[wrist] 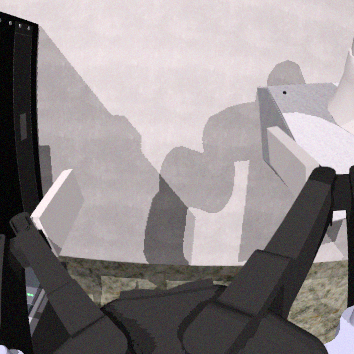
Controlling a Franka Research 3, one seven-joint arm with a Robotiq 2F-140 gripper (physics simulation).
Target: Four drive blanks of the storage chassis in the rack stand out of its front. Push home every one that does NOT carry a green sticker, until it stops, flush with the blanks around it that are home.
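Observation:
My gripper (pixel 170 165) is open and empty, its two pale finger pads wide apart above the light tabletop. The black rack (pixel 27 75) stands upright along the left edge of the wrist view, beside and beyond the left finger. A small strip of equipment with a green light (pixel 30 295) shows at the lower left, partly hidden behind the left finger's linkage; I cannot tell what part it is. The chassis front, its drive blanks and any green stickers cannot be made out in this view.
The light tabletop (pixel 150 50) has a curved edge, with mottled stone floor (pixel 320 300) beyond it. A grey-white plate-like block (pixel 310 97) is behind the right finger, beside a white rounded part (pixel 345 97). Shadows of the rack and arm cross the tabletop.

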